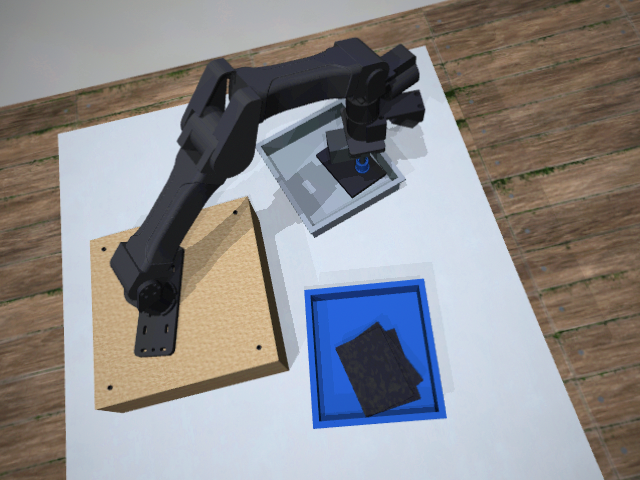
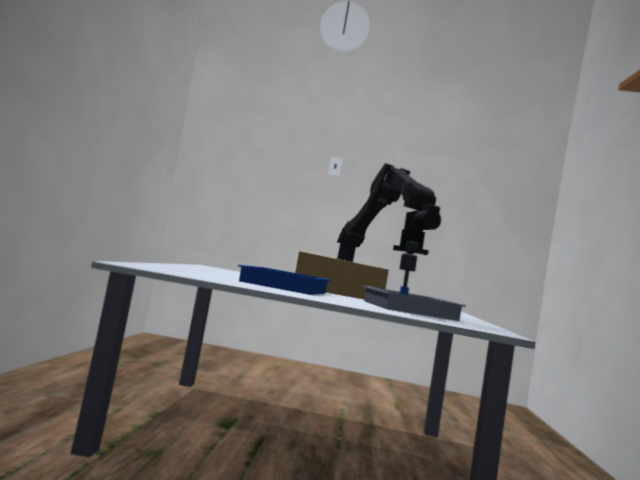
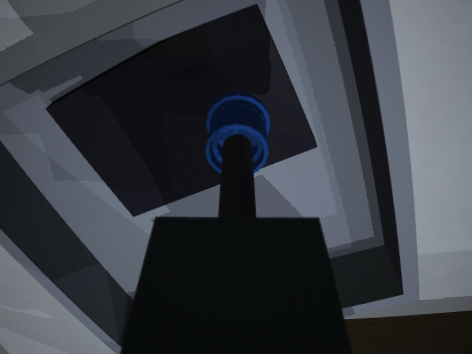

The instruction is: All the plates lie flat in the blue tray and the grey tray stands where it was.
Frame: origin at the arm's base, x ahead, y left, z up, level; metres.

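Seen in the pictures: hand at its tool point: (image 1: pixel 362 167) (image 3: pixel 237 121); arm's base at its link origin: (image 1: pixel 161 300) (image 2: pixel 344 264).
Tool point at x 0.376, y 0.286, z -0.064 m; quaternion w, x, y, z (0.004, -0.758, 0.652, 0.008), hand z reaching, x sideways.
Note:
Pixels of each thing's top centre, then the offset from my tool point to it. Level surfaces: height alone.
- dark plate at its top centre: (image 3: pixel 180 126) (image 1: pixel 350 163) dy +0.030, dx -0.024, dz -0.031 m
- grey tray at its top centre: (image 3: pixel 189 234) (image 1: pixel 327 161) (image 2: pixel 411 294) dy +0.016, dx -0.072, dz +0.005 m
- blue tray at its top centre: (image 1: pixel 371 350) (image 2: pixel 286 272) dy -0.379, dx -0.005, dz +0.005 m
- white table at its surface level: dz -0.045 m
A dark plate (image 1: pixel 366 183) (image 3: pixel 147 133) lies flat in the right part of the grey tray (image 1: pixel 347 220) (image 2: pixel 413 305) (image 3: pixel 357 140). My suction cup (image 1: pixel 362 166) (image 2: pixel 404 289) (image 3: pixel 238 119) points straight down over this plate, at or just above its surface, and I cannot tell whether it touches. It holds nothing. The blue tray (image 1: pixel 309 362) (image 2: pixel 280 280) stands nearer the front and holds two dark plates lying flat, one (image 1: pixel 377 367) partly on top of the other (image 1: pixel 405 357).
The arm stands on a wooden base block (image 1: pixel 223 305) (image 2: pixel 347 276) at the left of the white table (image 1: pixel 461 238). The table's right edge borders a wooden floor.

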